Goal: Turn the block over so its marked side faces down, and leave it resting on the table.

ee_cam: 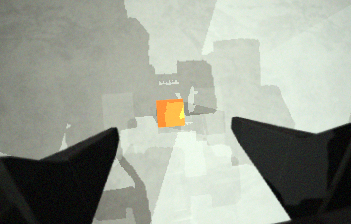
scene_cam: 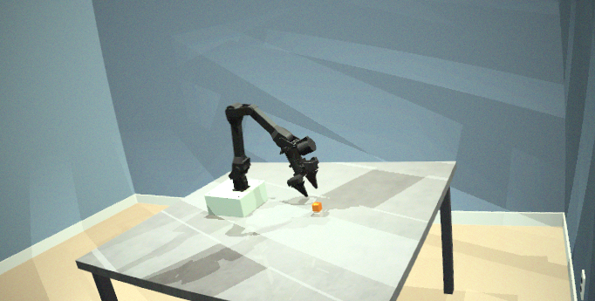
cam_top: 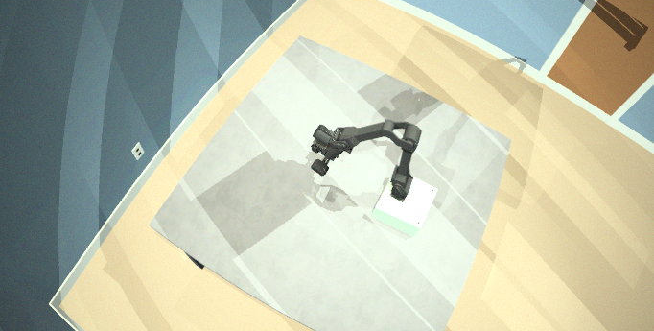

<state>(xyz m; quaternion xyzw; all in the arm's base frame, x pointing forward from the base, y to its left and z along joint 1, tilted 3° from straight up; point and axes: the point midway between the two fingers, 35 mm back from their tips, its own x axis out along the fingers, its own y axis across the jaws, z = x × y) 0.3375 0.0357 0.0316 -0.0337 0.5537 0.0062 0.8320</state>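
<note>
Now: gripper tip 70 mm above the orange block.
</note>
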